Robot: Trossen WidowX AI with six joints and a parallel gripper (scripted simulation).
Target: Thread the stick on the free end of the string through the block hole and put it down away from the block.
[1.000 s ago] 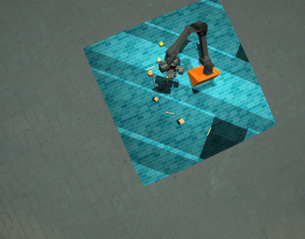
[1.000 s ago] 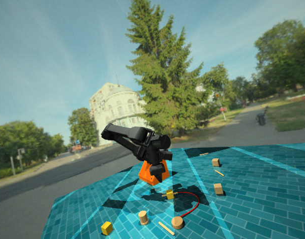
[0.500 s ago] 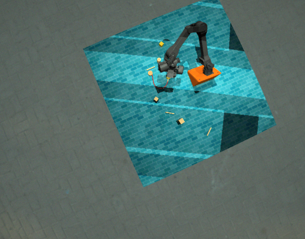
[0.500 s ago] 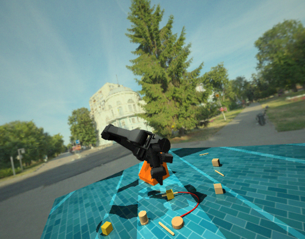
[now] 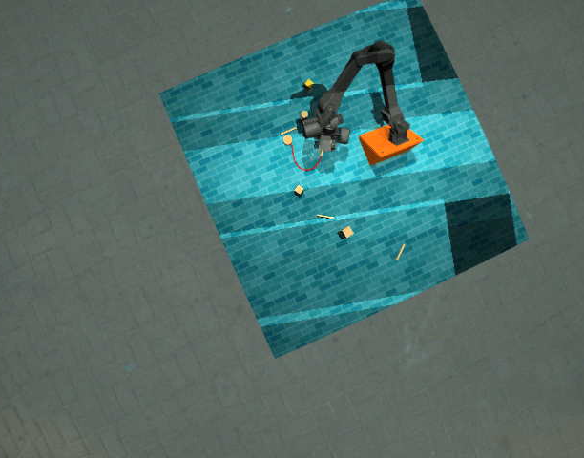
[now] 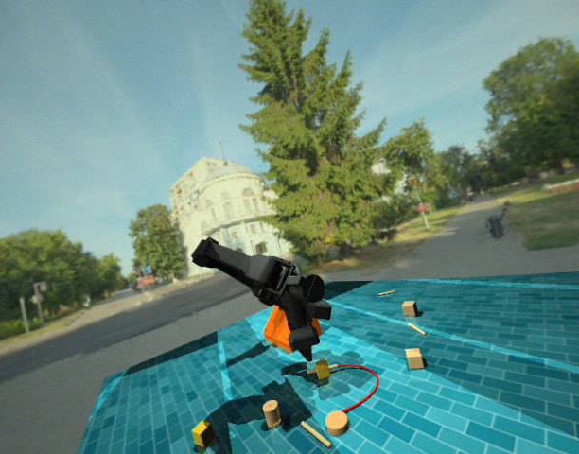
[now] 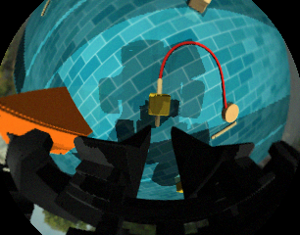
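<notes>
My gripper tip is 4 cm above the yellow cube, 2 cm to the right of it and 1 cm short of it. From my gripper tip the other things lie so: wooden cylinder 14 cm to the right, 4 cm below, 3 cm ahead; stick 11 cm to the right, 10 cm ahead, 5 cm below; round wooden button 14 cm ahead, 7 cm to the right, 5 cm below.
</notes>
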